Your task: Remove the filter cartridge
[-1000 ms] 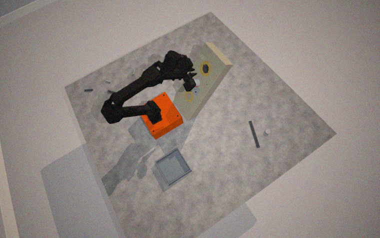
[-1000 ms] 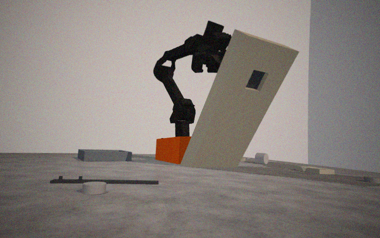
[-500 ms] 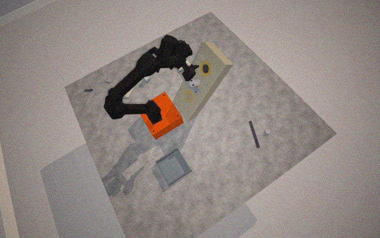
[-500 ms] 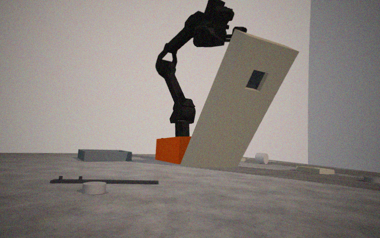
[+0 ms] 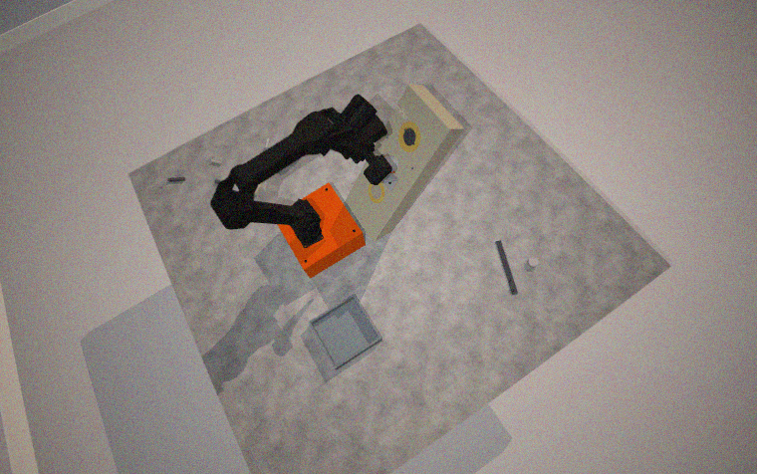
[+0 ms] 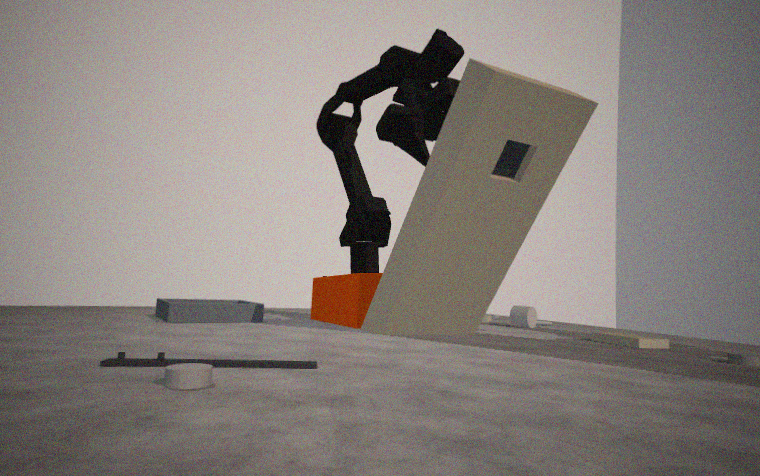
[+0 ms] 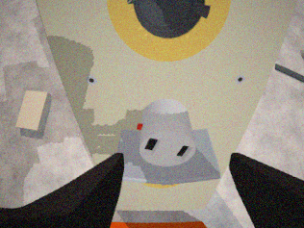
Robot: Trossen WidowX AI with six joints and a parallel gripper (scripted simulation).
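My gripper tip is 2 cm short of the white round filter cartridge and 5 cm above it.
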